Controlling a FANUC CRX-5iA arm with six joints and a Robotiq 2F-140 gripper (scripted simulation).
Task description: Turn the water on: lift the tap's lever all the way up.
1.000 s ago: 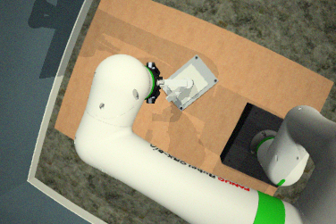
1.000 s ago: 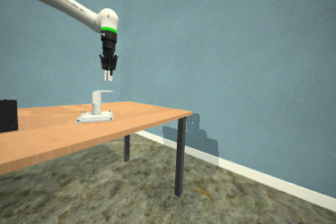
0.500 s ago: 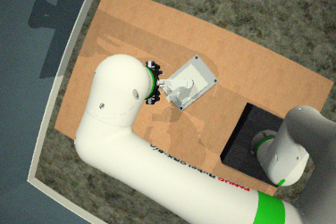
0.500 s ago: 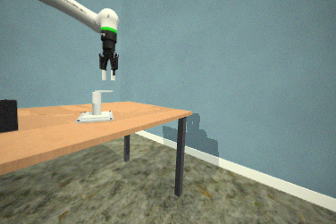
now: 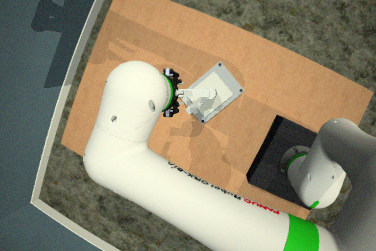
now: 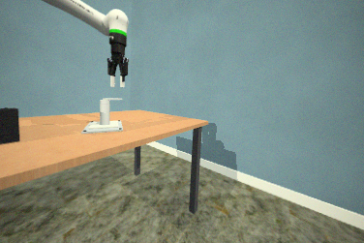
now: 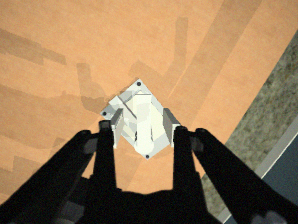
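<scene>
Now: the lever 3 cm behind my hand, 1 cm to the right of it and 10 cm below it.
</scene>
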